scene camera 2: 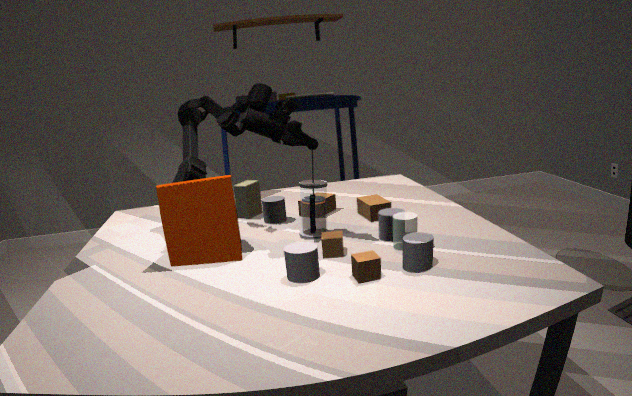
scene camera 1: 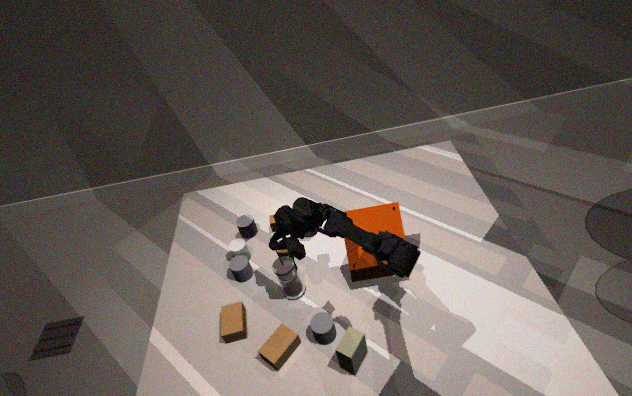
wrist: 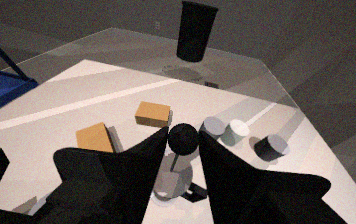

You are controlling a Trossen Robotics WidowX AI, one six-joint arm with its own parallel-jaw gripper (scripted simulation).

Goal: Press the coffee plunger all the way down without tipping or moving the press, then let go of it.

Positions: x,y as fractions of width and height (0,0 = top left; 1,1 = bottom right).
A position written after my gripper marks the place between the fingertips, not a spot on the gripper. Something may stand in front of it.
I see my gripper (scene camera 2: 0.50,0.36) and a coffee press (scene camera 2: 0.50,0.49).
The coffee press is seen too in scene camera 1 (scene camera 1: 0.45,0.68) and in the wrist view (wrist: 0.49,0.78). My gripper also shows in scene camera 1 (scene camera 1: 0.43,0.62) and in the wrist view (wrist: 0.52,0.59).
